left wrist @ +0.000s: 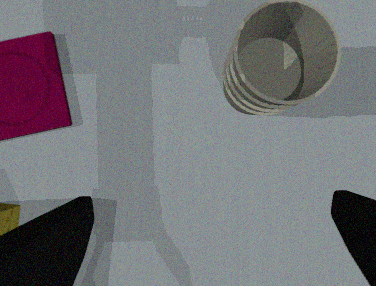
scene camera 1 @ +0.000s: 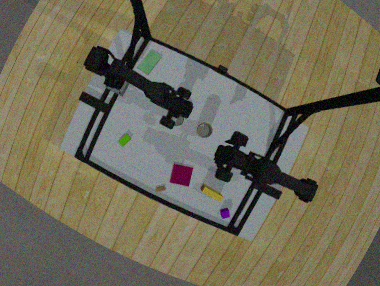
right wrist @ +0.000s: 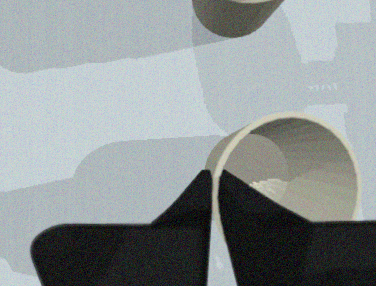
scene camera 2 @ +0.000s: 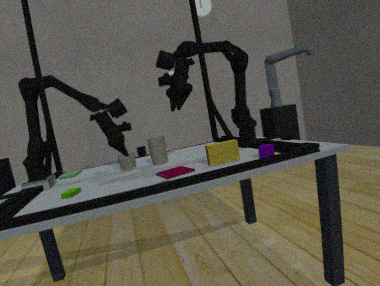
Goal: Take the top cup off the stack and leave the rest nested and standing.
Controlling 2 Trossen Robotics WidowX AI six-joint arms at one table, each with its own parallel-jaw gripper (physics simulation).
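Places are measured from the left arm's base along level axes (x ahead, y left, z up), in centimetres.
Pixels of known places: left gripper, fingertip midpoint: (left wrist: 212,204) (scene camera 2: 175,110); right gripper, fingertip midpoint: (right wrist: 212,178) (scene camera 2: 127,155); left arm's base, origin of the base link: (scene camera 2: 248,140); right arm's base, origin of the base link: (scene camera 1: 117,82) (scene camera 2: 38,179).
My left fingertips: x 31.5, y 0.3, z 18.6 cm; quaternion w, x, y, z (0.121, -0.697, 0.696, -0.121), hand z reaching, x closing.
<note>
For each thing: its top centre in the pictures, then the offset to it from my left fingertips. "*": a spot on its surface instead. Level surfaces: height alone.
- grey table, its level: dz -20.7 cm
- single beige cup, middle of its top: (right wrist: 288,193) (scene camera 2: 125,153) (scene camera 1: 177,118) dx +22.2, dy -6.3, dz -13.7 cm
- magenta flat square, surface spot: (left wrist: 54,85) * dx +9.1, dy +14.3, dz -19.9 cm
- yellow sponge, middle of its top: (scene camera 2: 221,142) (scene camera 1: 212,194) dx -8.4, dy +20.4, dz -13.7 cm
- purple cube, middle of its top: (scene camera 2: 265,145) (scene camera 1: 225,214) dx -20.6, dy +28.5, dz -16.7 cm
- green block, middle of its top: (scene camera 2: 70,190) (scene camera 1: 124,140) dx +42.5, dy +14.1, dz -19.2 cm
- pale green sheet, middle of its top: (scene camera 2: 70,173) (scene camera 1: 149,61) dx +48.1, dy -27.8, dz -19.7 cm
- small brown block, middle of its top: (scene camera 1: 160,189) dx +15.8, dy +29.6, dz -19.9 cm
The stack of nested beige cups (scene camera 1: 203,129) (scene camera 2: 157,150) (left wrist: 272,62) (right wrist: 235,14) stands upright near the middle of the grey table (scene camera 1: 245,113) (scene camera 2: 118,181). A single beige cup (scene camera 1: 179,122) (scene camera 2: 127,162) (right wrist: 286,159) sits upright to the left of the stack and seems to rest on the table. My right gripper (scene camera 1: 173,118) (scene camera 2: 124,153) (right wrist: 212,178) is shut on this cup's rim, one finger inside and one outside. My left gripper (scene camera 1: 224,160) (scene camera 2: 176,106) is open and empty, high above the table to the right of the stack.
A magenta flat square (scene camera 1: 181,175) (scene camera 2: 175,172) (left wrist: 54,85), a yellow sponge (scene camera 1: 211,192) (scene camera 2: 222,152) and a purple cube (scene camera 1: 224,213) (scene camera 2: 266,150) lie toward the front. A green block (scene camera 1: 124,139) (scene camera 2: 71,192), a pale green sheet (scene camera 1: 149,62) (scene camera 2: 70,174) and a small brown block (scene camera 1: 160,188) lie elsewhere.
</note>
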